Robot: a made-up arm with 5 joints. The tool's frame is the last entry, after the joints.
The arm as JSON. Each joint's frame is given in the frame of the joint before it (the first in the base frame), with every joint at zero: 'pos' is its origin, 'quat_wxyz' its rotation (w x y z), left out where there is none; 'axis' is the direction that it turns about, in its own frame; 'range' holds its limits. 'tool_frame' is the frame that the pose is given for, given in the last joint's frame.
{
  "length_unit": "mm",
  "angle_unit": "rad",
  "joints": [
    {
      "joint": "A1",
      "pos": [
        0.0,
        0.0,
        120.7
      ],
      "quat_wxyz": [
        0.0,
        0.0,
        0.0,
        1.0
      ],
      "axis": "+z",
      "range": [
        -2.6,
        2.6
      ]
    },
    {
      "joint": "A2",
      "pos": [
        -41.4,
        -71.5,
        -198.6
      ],
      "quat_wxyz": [
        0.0,
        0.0,
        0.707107,
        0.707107
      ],
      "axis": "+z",
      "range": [
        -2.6,
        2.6
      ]
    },
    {
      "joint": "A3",
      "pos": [
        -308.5,
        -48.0,
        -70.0
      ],
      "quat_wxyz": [
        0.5,
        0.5,
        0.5,
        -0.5
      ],
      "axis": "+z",
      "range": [
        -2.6,
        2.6
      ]
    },
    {
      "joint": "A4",
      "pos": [
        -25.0,
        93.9,
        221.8
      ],
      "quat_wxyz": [
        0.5,
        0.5,
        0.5,
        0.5
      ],
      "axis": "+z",
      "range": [
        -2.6,
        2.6
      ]
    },
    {
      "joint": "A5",
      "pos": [
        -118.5,
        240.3,
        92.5
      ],
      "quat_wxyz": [
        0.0,
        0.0,
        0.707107,
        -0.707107
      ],
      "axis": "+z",
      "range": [
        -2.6,
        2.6
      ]
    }
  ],
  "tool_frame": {
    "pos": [
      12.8,
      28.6,
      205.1
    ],
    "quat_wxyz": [
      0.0,
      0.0,
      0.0,
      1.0
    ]
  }
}
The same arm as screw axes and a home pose.
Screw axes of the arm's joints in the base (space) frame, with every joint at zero. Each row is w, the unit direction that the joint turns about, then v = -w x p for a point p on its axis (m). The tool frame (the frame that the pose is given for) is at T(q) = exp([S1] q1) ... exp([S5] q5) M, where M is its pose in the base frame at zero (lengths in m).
S1: w 0 0 1 v 0.0000 0.0000 0.0000
S2: w 0 -1 0 v -0.0779 0.0000 -0.0414
S3: w 0 0 -1 v -0.1415 -0.2671 0.0000
S4: w 0 1 0 v 0.3477 0.0000 -0.1732
S5: w 0 0 1 v 0.2090 0.2917 0.0000
M: xyz -0.3045 0.1804 -0.3829 (m) rpy 0.00 0.00 0.00 (deg, as in URDF)
Joint limits (deg, base to tool): -148.97..148.97 -148.97..148.97 -148.97..148.97 -148.97..148.97 -148.97..148.97

